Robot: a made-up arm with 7 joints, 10 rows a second.
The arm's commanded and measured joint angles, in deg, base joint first. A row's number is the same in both.
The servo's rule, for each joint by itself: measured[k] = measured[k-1] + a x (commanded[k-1-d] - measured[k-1]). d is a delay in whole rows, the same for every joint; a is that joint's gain. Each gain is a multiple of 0.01, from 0.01 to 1. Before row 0 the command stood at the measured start. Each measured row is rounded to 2 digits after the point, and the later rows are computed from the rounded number. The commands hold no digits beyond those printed.
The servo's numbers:
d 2
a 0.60 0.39 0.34 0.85 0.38 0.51 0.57
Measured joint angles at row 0: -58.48 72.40 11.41 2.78 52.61 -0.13 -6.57
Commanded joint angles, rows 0 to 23: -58.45 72.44 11.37 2.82 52.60 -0.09 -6.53; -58.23 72.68 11.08 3.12 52.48 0.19 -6.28; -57.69 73.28 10.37 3.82 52.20 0.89 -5.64; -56.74 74.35 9.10 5.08 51.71 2.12 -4.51; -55.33 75.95 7.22 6.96 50.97 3.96 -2.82; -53.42 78.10 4.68 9.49 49.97 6.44 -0.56; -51.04 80.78 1.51 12.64 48.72 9.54 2.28; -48.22 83.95 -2.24 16.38 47.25 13.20 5.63; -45.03 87.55 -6.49 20.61 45.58 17.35 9.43; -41.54 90.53 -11.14 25.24 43.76 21.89 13.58; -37.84 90.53 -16.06 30.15 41.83 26.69 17.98; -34.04 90.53 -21.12 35.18 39.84 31.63 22.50; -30.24 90.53 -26.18 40.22 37.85 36.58 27.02; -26.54 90.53 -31.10 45.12 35.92 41.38 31.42; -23.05 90.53 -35.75 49.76 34.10 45.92 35.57; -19.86 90.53 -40.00 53.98 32.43 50.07 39.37; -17.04 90.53 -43.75 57.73 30.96 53.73 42.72; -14.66 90.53 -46.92 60.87 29.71 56.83 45.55; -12.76 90.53 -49.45 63.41 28.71 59.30 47.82; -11.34 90.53 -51.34 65.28 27.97 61.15 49.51; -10.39 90.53 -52.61 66.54 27.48 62.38 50.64; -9.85 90.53 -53.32 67.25 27.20 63.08 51.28; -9.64 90.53 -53.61 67.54 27.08 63.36 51.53; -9.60 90.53 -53.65 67.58 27.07 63.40 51.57
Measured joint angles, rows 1 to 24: -58.48 72.40 11.41 2.78 52.61 -0.13 -6.57; -58.48 72.40 11.41 2.78 52.61 -0.13 -6.57; -58.46 72.42 11.40 2.81 52.61 -0.11 -6.55; -58.32 72.52 11.29 3.07 52.56 0.04 -6.40; -57.94 72.82 10.98 3.71 52.42 0.47 -5.97; -57.22 73.42 10.34 4.87 52.15 1.31 -5.14; -56.09 74.41 9.28 6.65 51.70 2.66 -3.82; -54.49 75.85 7.72 9.06 51.04 4.59 -1.96; -52.42 77.77 5.61 12.10 50.16 7.11 0.46; -49.90 80.18 2.94 15.74 49.05 10.22 3.41; -46.98 83.05 -0.27 19.88 47.73 13.86 6.84; -43.72 85.97 -3.97 24.44 46.22 17.96 10.68; -40.19 87.75 -8.08 29.29 44.55 22.41 14.84; -36.50 88.83 -12.51 34.30 42.76 27.11 19.21; -32.74 89.49 -17.16 39.33 40.89 31.94 23.66; -29.02 89.90 -21.90 44.25 39.00 36.75 28.08; -25.44 90.15 -26.61 48.93 37.14 41.43 32.35; -22.09 90.30 -31.16 53.22 35.35 45.84 36.35; -19.06 90.39 -35.44 57.05 33.68 49.86 39.98; -16.42 90.44 -39.34 60.30 32.17 53.41 43.15; -14.22 90.48 -42.78 62.94 30.86 56.41 45.81; -12.49 90.50 -45.69 64.93 29.76 58.83 47.92; -11.23 90.51 -48.04 66.30 28.89 60.64 49.47; -10.40 90.52 -49.84 67.11 28.25 61.88 50.50
